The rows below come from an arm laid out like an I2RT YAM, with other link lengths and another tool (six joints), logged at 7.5 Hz.
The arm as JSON. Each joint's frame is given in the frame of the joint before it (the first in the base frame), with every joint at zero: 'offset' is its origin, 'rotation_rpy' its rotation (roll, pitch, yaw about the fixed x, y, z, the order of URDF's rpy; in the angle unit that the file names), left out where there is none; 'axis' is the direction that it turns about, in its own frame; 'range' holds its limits. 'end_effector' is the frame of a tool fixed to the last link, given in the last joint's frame.
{
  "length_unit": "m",
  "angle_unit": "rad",
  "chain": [
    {
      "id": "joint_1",
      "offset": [
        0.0,
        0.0,
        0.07
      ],
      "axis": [
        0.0,
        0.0,
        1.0
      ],
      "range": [
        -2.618,
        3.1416
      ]
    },
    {
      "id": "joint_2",
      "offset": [
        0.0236,
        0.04,
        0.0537
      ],
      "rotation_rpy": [
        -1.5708,
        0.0,
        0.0
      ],
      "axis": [
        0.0,
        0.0,
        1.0
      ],
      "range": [
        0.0,
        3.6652
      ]
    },
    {
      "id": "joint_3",
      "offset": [
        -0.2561,
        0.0,
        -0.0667
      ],
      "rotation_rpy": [
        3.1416,
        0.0,
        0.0
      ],
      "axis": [
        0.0,
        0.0,
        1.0
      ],
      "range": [
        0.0,
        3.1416
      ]
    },
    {
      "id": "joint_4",
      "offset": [
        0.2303,
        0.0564,
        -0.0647
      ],
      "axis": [
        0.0,
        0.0,
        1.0
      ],
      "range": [
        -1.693,
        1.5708
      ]
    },
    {
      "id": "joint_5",
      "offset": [
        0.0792,
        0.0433,
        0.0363
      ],
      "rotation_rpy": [
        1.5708,
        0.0,
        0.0
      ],
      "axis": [
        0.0,
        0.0,
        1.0
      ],
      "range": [
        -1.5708,
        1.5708
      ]
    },
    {
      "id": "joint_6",
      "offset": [
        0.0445,
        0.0,
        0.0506
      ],
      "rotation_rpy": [
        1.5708,
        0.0,
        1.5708
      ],
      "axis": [
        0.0,
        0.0,
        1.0
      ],
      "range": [
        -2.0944,
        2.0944
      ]
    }
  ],
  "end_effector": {
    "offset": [
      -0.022,
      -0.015,
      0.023
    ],
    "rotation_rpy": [
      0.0,
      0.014,
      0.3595
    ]
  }
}
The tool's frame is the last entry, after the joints.
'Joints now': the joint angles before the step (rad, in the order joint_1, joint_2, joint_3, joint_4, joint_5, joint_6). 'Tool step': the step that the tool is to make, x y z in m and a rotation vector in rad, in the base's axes. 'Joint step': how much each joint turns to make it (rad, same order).
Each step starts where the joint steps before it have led.
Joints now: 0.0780, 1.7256, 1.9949, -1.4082, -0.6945, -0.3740
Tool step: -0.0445, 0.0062, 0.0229, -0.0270, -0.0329, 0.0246
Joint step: 0.0396, -0.1276, -0.0263, -0.0707, 0.0336, 0.0007
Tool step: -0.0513, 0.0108, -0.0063, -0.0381, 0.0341, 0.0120
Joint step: 0.0852, -0.1836, -0.1852, -0.0008, 0.0614, 0.0633
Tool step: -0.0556, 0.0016, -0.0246, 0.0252, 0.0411, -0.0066
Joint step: 0.0770, -0.2475, -0.2932, 0.0728, 0.0076, 0.1087
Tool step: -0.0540, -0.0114, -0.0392, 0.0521, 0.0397, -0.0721
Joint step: 0.0446, -0.3014, -0.3197, 0.0842, 0.0046, 0.1587
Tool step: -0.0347, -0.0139, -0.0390, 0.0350, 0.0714, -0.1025
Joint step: 0.0006, -0.2348, -0.2188, 0.0048, 0.0078, 0.1403
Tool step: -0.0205, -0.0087, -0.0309, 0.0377, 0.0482, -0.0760
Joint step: -0.0019, -0.1774, -0.1490, -0.0032, -0.0016, 0.1076
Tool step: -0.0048, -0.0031, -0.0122, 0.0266, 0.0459, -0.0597
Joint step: 0.0034, -0.0671, -0.0549, 0.0016, 0.0032, 0.0891
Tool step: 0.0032, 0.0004, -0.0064, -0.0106, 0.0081, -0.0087
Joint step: -0.0024, 0.0013, -0.0262, 0.0170, 0.0097, 0.0011
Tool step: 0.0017, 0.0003, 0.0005, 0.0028, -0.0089, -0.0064
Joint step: 0.0013, -0.0003, -0.0021, 0.0151, 0.0046, 0.0073
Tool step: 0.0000, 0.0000, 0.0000, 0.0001, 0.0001, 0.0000
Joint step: -0.0001, 0.0000, 0.0000, -0.0001, -0.0002, 0.0000
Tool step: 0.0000, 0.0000, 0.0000, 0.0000, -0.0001, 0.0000
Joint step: 0.0000, -0.0001, 0.0000, 0.0001, 0.0000, 0.0000
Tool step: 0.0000, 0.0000, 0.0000, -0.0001, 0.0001, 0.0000
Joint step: 0.0001, 0.0001, 0.0001, -0.0001, 0.0001, 0.0000
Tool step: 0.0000, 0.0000, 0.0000, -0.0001, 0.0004, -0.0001
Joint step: 0.0001, 0.0002, 0.0001, -0.0002, 0.0001, 0.0003
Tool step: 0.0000, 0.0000, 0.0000, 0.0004, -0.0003, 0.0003
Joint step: -0.0008, 0.0000, -0.0001, 0.0000, -0.0009, -0.0009
